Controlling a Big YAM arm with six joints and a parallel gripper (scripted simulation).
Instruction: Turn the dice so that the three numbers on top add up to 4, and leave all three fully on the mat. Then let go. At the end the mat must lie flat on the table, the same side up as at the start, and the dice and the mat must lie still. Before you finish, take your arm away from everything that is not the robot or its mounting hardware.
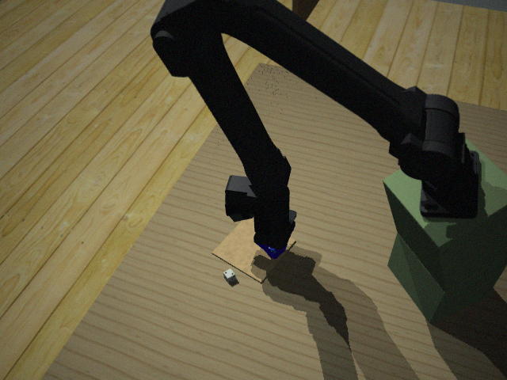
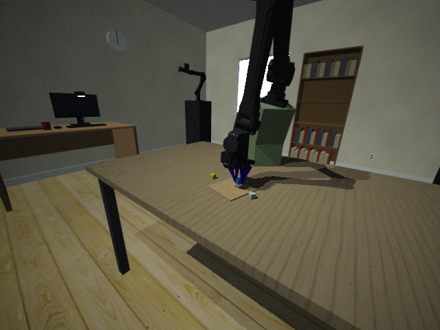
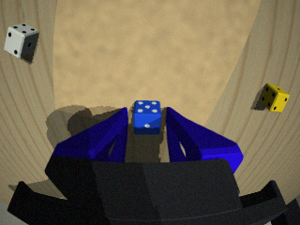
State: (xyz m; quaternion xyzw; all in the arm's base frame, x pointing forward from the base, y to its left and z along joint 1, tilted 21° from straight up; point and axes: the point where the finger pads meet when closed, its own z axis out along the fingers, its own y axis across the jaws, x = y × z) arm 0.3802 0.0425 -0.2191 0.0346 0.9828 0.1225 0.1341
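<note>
Right now my hand is right at the blue die. Also, from my hand: tan mat: 5 cm ahead, 1 cm below; then yellow die: 2 cm ahead, 12 cm to the right; then white die: 8 cm ahead, 9 cm to the left.
</note>
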